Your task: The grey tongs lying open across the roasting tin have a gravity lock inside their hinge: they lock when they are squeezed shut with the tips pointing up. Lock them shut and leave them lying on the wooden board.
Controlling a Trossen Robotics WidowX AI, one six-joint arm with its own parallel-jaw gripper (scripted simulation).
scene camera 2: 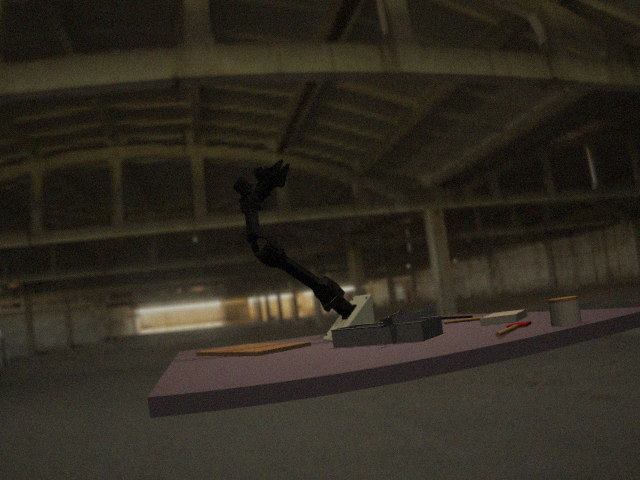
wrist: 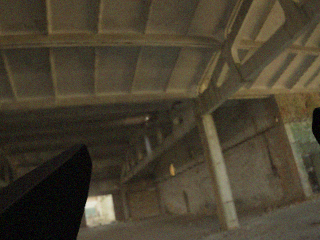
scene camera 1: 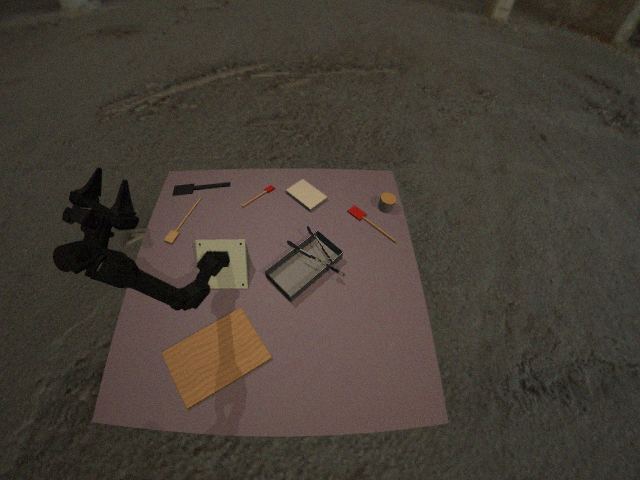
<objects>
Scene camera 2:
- my gripper: 285, 161
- wooden board: 263, 348
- roasting tin: 420, 329
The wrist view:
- my gripper: 201, 137
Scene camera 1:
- my gripper: 112, 173
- white block: 309, 197
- wooden board: 202, 364
</objects>
